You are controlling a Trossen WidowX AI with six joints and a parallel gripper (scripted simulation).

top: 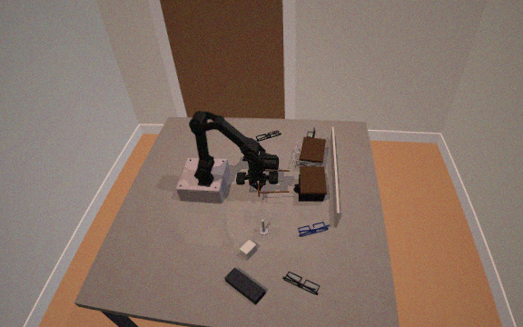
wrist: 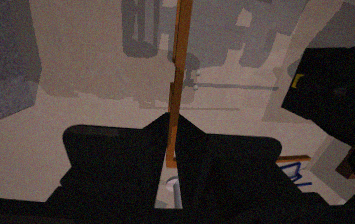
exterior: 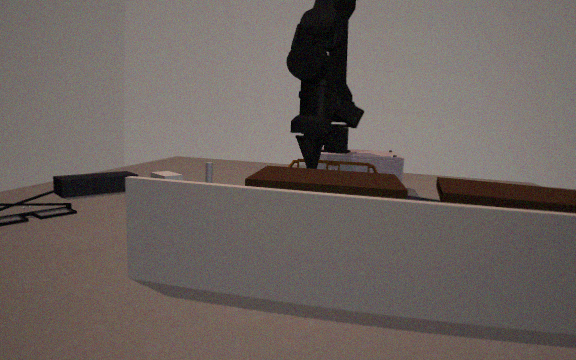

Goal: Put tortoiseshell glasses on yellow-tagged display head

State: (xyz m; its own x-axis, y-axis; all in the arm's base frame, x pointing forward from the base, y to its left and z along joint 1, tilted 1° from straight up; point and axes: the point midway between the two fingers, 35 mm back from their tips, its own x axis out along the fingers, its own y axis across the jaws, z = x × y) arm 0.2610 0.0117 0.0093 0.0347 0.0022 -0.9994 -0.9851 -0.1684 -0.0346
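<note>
Right now my gripper tip is 50 mm to the right of the glasses, 30 mm short of it and 10 mm below it. The rest, counted from my gripper tip: brown display head: 210 mm ahead, 80 mm to the left, 20 mm below; then white cube: 300 mm to the right, 50 mm below, 20 mm ahead; then white peg: 180 mm to the right, 60 mm ahead, 50 mm below.
</note>
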